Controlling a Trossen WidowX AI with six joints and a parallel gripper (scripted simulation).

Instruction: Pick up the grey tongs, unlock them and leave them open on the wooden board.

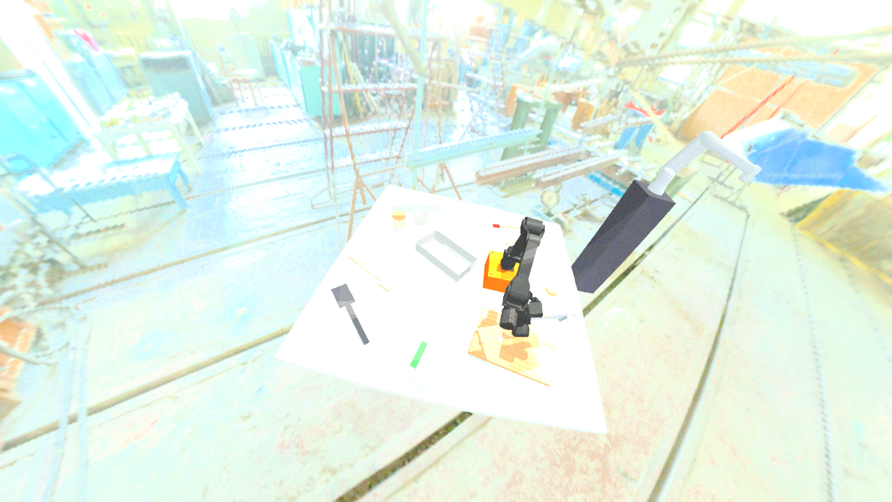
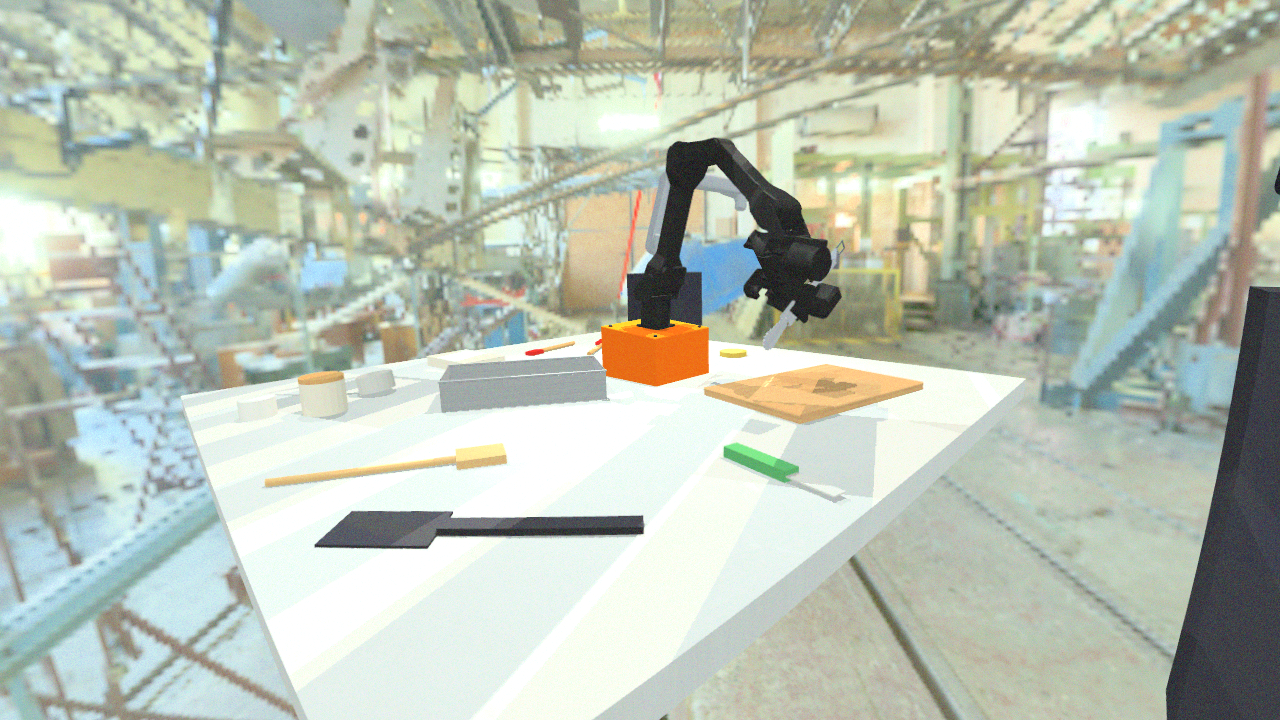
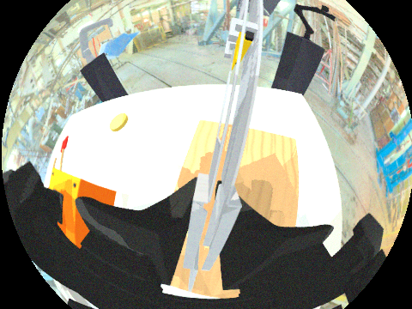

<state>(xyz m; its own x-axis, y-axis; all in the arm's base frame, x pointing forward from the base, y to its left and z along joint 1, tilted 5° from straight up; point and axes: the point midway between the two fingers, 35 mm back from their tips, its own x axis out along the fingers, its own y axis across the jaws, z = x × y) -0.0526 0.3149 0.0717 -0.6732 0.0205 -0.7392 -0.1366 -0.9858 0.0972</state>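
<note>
The wooden board lies 13 cm below my gripper tip, 4 cm to the left of it and 2 cm ahead of it. The rest, counted from my gripper tip: grey roasting tin 39 cm to the right, 39 cm ahead, 11 cm below; then green-handled tool 43 cm ahead, 20 cm to the left, 13 cm below; then black spatula 76 cm ahead, 13 cm below, 2 cm to the left.
</note>
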